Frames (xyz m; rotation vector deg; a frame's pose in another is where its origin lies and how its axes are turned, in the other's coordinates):
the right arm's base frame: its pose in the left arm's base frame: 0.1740 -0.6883 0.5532 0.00 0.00 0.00
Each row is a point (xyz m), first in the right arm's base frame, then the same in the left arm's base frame.
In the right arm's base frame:
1: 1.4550 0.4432 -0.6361
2: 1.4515 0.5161 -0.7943
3: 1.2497 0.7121 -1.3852
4: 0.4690 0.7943 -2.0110
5: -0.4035 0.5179 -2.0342
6: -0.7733 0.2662 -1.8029
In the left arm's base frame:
1: 1.6290 -0.2451 -0.0829
2: 1.6255 -0.1722 -0.2411
3: 1.4237 0.0238 -0.8320
4: 0.6430 0.1060 -1.4578
5: -0.2295 -0.1704 -1.4810
6: -0.5993 -0.4221 -1.2497

